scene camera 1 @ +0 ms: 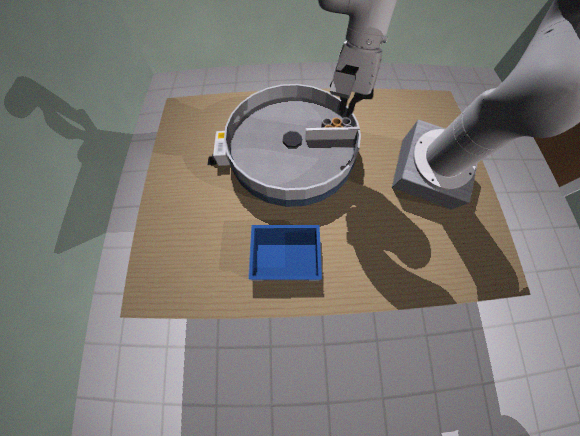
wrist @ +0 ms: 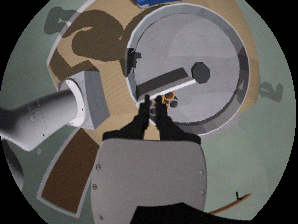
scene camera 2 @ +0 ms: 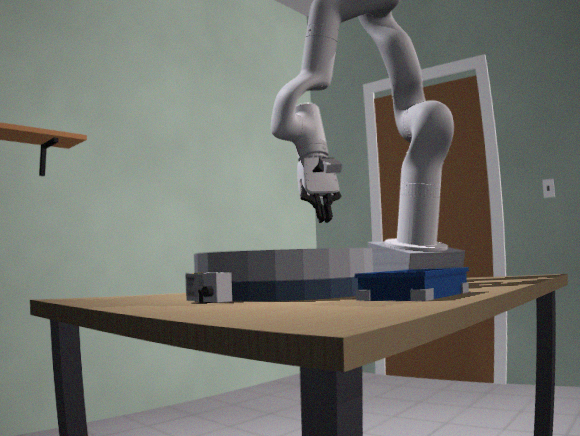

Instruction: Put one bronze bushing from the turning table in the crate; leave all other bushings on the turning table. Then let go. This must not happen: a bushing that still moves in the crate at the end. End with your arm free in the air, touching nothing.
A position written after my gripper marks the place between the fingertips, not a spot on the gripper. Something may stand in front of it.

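Note:
Scene camera 1 gives me my gripper (scene camera 1: 345,114) together with a blue crate (scene camera 1: 277,252). From the wrist view I can see my gripper (wrist: 153,101). And in scene camera 2 there's my gripper (scene camera 2: 325,221) again, along with the crate (scene camera 2: 402,285).

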